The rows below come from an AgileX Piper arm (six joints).
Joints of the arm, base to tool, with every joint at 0 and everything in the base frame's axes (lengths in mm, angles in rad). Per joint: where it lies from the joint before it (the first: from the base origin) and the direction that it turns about. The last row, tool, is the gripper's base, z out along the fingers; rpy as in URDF.
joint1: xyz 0.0 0.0 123.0 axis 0 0 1
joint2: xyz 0.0 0.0 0.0 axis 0 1 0
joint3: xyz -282.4 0.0 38.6 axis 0 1 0
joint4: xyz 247.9 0.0 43.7 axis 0.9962 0 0.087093
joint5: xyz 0.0 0.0 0.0 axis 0 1 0
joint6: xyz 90.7 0.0 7.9 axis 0.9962 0 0.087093
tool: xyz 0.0 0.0 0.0 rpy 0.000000 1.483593 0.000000
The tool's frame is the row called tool.
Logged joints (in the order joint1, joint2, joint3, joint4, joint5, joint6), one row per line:
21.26 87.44 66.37 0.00 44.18 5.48
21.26 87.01 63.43 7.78 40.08 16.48
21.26 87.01 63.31 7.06 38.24 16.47
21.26 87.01 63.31 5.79 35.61 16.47
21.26 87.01 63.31 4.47 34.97 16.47
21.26 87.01 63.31 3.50 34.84 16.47
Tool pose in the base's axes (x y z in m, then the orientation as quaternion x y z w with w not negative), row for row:
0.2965 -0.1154 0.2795 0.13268 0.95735 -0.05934 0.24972
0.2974 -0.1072 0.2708 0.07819 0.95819 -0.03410 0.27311
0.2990 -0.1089 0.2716 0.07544 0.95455 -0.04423 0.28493
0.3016 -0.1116 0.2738 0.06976 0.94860 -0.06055 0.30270
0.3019 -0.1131 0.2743 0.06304 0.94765 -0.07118 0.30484
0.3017 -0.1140 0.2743 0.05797 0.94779 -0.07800 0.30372
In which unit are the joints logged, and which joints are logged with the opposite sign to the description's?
The joints are logged in degrees. Opposite sign: joint1, joint3, joint6.
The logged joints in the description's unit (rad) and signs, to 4 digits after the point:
-0.3711 1.5261 -1.1584 0.0000 0.7711 -0.0956
-0.3711 1.5186 -1.1071 0.1358 0.6995 -0.2876
-0.3711 1.5186 -1.1050 0.1232 0.6674 -0.2875
-0.3711 1.5186 -1.1050 0.1011 0.6215 -0.2875
-0.3711 1.5186 -1.1050 0.0780 0.6103 -0.2875
-0.3711 1.5186 -1.1050 0.0611 0.6081 -0.2875

